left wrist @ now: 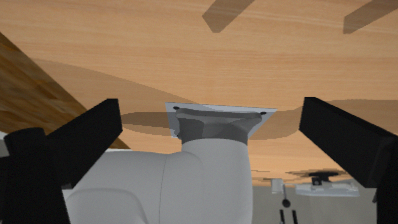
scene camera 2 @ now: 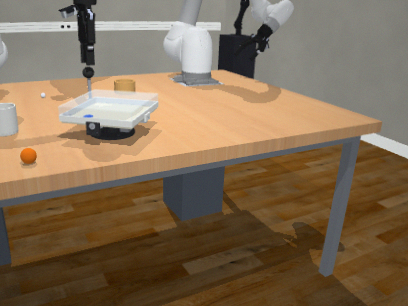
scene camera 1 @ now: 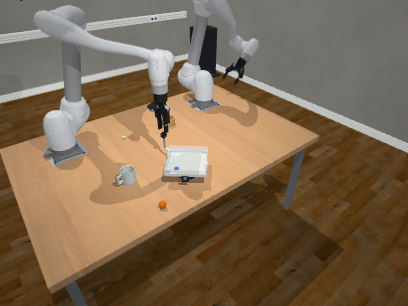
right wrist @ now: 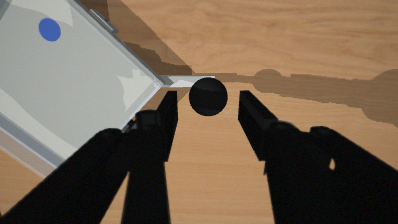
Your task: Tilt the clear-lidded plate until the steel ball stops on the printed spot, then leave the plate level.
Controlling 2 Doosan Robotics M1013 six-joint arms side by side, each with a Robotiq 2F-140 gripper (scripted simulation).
Note:
In view: my left gripper (left wrist: 210, 114), my right gripper (right wrist: 208, 105) and a clear-lidded plate (right wrist: 74, 77).

